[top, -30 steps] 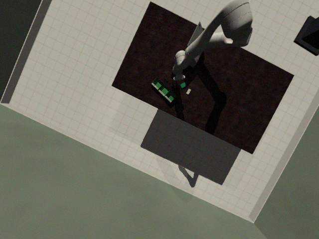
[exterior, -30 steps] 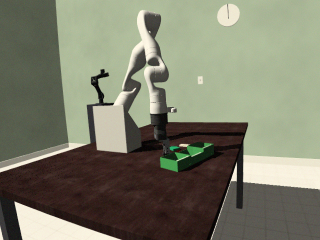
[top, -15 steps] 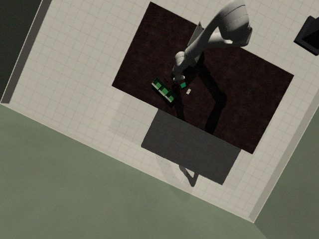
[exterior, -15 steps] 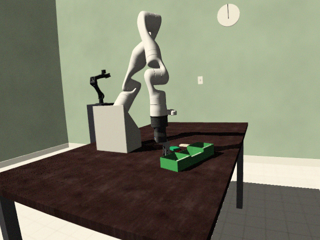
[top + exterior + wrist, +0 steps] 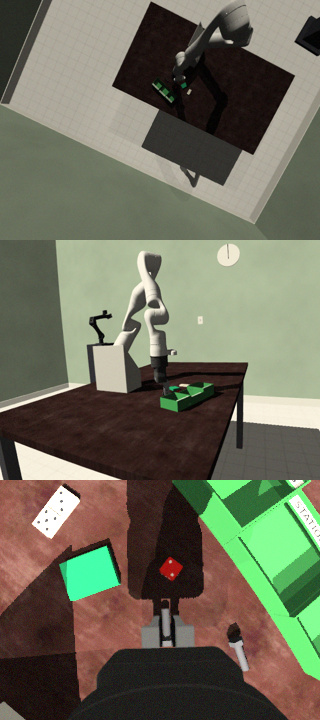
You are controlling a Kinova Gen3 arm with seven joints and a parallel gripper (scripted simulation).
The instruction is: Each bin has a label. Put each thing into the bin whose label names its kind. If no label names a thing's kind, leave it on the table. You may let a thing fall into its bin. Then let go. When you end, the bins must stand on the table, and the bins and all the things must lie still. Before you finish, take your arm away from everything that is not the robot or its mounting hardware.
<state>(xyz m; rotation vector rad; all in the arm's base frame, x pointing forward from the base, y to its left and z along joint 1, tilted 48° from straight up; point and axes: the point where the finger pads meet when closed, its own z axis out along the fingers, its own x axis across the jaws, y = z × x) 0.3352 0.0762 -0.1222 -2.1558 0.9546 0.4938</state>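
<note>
My hand is 5 cm short of the red die, 3 cm to the right of it and 1 cm above it. Also, from my hand: white dotted tile 16 cm to the left, 2 cm ahead, 1 cm below; then teal block 9 cm to the left, 1 cm below, 1 cm behind; then three-compartment green bin row 13 cm ahead, 4 cm to the right.
</note>
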